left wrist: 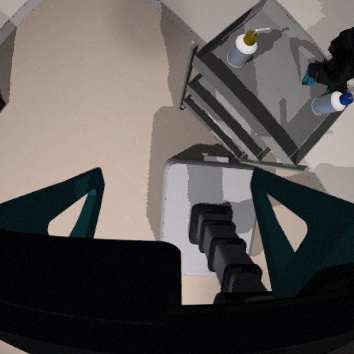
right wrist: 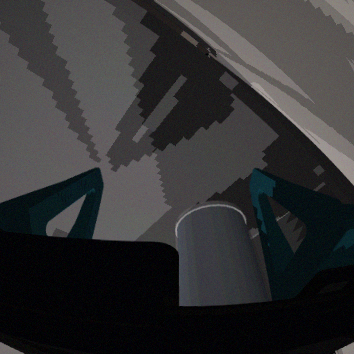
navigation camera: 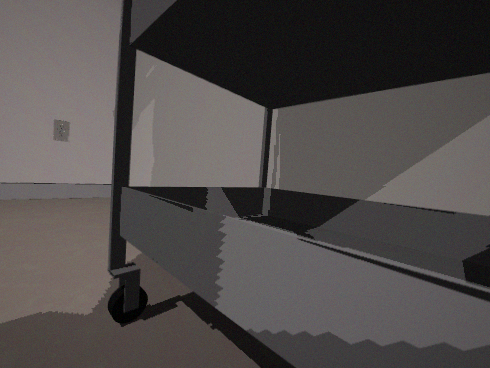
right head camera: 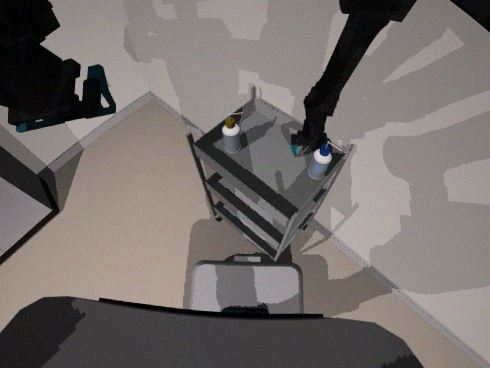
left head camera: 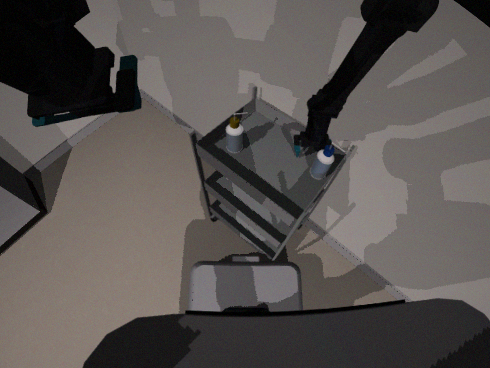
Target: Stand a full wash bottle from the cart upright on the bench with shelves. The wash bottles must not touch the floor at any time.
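Places are measured from the left arm's base along level axes (x ahead, y left, z up), in metres.
Where they show: left gripper, fingertip midpoint: (left wrist: 176, 175) (right head camera: 88, 114) (left head camera: 109, 108); right gripper, fingertip midpoint: (left wrist: 313, 86) (right wrist: 175, 175) (right head camera: 308, 156) (left head camera: 309, 157).
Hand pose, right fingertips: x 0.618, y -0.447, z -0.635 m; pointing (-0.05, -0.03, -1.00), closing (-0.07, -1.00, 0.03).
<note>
After its pixels a point has its place.
A wash bottle with a blue cap (left head camera: 320, 167) {x 0.530, y -0.457, z -0.570 m} (right head camera: 319, 167) {x 0.527, y -0.463, z -0.568 m} (left wrist: 326, 105) {x 0.539, y -0.447, z -0.566 m} (right wrist: 220, 257) {x 0.585, y -0.470, z -0.595 m} stands upright on the top tray of the grey cart (left head camera: 250, 176) {x 0.533, y -0.226, z -0.643 m} (right head camera: 245, 175) {x 0.537, y -0.220, z -0.644 m} (navigation camera: 320, 280) {x 0.433, y -0.254, z -1.124 m}. My right gripper (left head camera: 314, 150) {x 0.618, y -0.448, z -0.634 m} (right head camera: 311, 149) {x 0.618, y -0.448, z -0.634 m} (right wrist: 175, 175) {x 0.618, y -0.448, z -0.634 m} is at this bottle, low over the tray. Its fingers are wide open; in the right wrist view the bottle is nearer the right finger, with a wide gap to the left one. A wash bottle with a yellow cap (left head camera: 234, 140) {x 0.632, y -0.168, z -0.569 m} (right head camera: 231, 140) {x 0.632, y -0.170, z -0.568 m} (left wrist: 240, 54) {x 0.633, y -0.158, z -0.558 m} stands at the tray's left. My left gripper (left wrist: 176, 175) {x 0.336, y 0.003, z -0.141 m} is open and empty, away from the cart. The bench cannot be told for certain.
The robot's base (left head camera: 282, 287) {x 0.196, y -0.391, z -1.046 m} (right head camera: 282, 287) {x 0.201, y -0.388, z -1.046 m} is close to the cart's near corner. A pale surface with a dark edge (left head camera: 14, 217) {x 0.484, y 1.242, z -1.094 m} (right head camera: 22, 220) {x 0.447, y 1.275, z -1.092 m} shows at the left. Walls meet behind the cart. A caster (navigation camera: 127, 302) {x 0.617, y -0.051, z -1.272 m} shows under the cart.
</note>
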